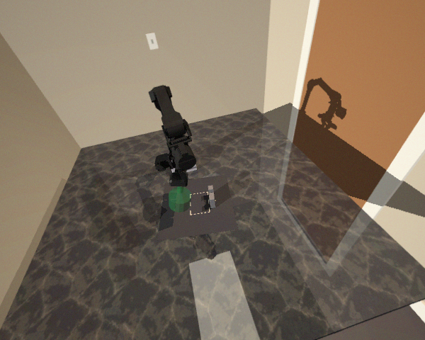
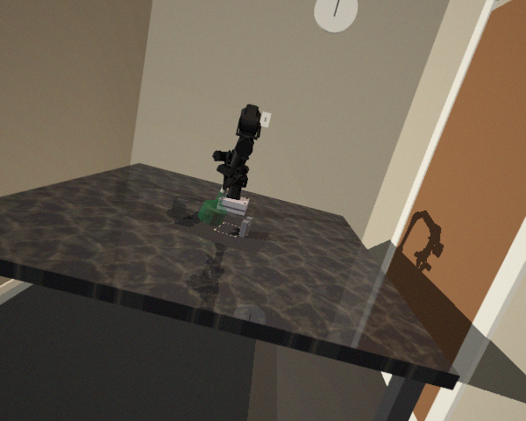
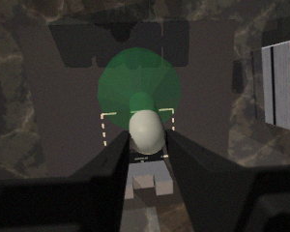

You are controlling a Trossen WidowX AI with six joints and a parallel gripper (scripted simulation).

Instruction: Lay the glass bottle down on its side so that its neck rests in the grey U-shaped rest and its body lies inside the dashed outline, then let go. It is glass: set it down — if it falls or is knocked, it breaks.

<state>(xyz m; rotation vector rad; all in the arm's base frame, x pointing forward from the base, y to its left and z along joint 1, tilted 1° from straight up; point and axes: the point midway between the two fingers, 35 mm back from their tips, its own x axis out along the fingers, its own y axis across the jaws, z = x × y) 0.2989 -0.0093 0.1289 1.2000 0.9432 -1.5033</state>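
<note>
The green glass bottle is 1 cm to the right of my gripper tip and 5 cm below it. Round my gripper tip: dark mat (1 cm ahead, 4 cm to the left, 15 cm below).
</note>
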